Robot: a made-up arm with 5 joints.
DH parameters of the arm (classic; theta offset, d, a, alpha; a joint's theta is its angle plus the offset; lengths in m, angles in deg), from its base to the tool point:
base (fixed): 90 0.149 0 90
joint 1: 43.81 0 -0.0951 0
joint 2: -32.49 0 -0.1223 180
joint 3: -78.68 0.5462 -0.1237 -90
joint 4: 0 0.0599 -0.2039 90
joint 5: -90 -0.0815 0.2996 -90
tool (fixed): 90 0.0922 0 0
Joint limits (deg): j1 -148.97..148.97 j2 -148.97..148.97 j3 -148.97..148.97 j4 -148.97..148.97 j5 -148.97..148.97
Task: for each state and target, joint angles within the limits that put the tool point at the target. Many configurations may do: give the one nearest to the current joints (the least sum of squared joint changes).
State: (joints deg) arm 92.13 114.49 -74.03 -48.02 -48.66
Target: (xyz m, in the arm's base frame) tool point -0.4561 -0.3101 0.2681
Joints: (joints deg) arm 92.96 113.15 -79.78 -1.61 -36.29
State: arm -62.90 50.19 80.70 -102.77 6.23
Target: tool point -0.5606 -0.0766 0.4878
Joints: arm -91.49 37.95 70.43 -117.29 17.51
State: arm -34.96 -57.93 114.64 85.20 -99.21
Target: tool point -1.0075 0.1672 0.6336
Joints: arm -75.16 -49.70 101.68 71.18 -113.93
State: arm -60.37 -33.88 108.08 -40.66 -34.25
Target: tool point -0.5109 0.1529 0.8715
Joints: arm -73.82 -26.15 91.76 5.71 -71.89
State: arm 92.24 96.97 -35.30 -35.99 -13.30
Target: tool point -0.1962 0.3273 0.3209
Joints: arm 78.62 86.26 -30.20 -62.91 -45.18
